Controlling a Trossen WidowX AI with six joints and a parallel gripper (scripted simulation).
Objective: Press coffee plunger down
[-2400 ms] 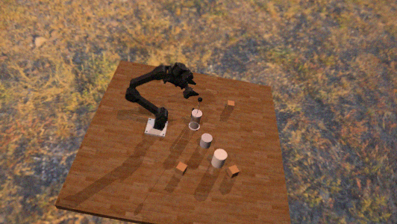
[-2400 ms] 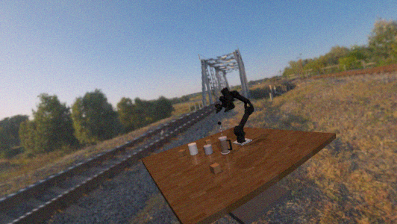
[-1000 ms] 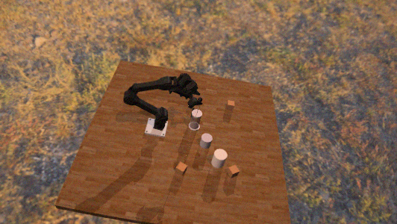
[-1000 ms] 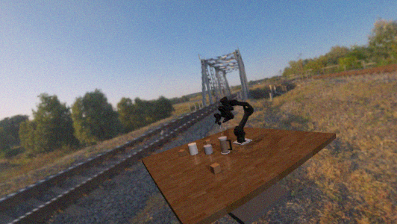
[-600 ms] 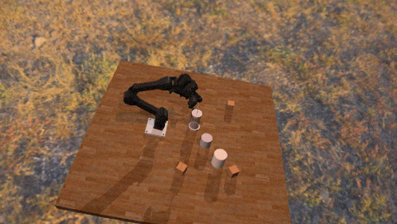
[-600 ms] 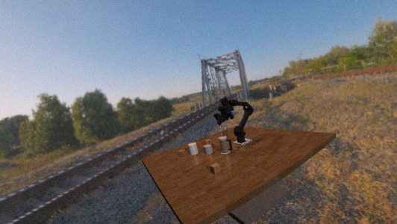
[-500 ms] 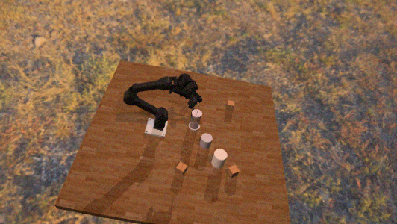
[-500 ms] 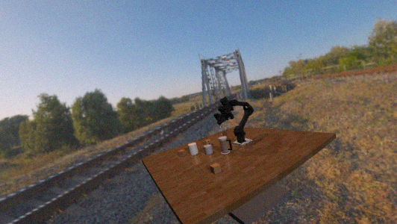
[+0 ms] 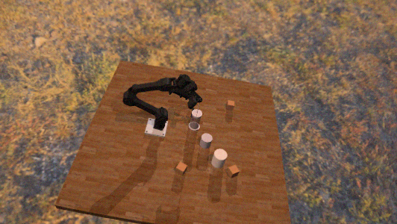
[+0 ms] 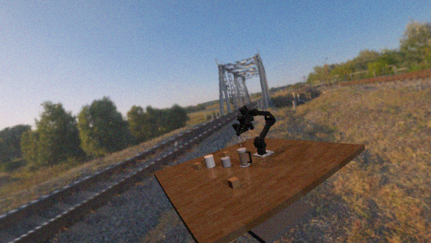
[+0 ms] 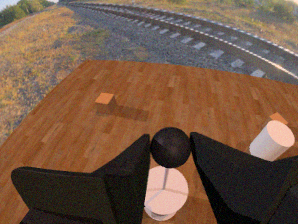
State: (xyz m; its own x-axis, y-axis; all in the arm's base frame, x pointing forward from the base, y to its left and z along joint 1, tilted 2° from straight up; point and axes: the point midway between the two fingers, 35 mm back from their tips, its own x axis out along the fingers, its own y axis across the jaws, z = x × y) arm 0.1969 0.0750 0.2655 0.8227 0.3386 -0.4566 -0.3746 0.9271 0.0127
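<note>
My gripper tip is now 10 mm past the coffee press, 10 mm to the right of it and 130 mm above it.
</note>
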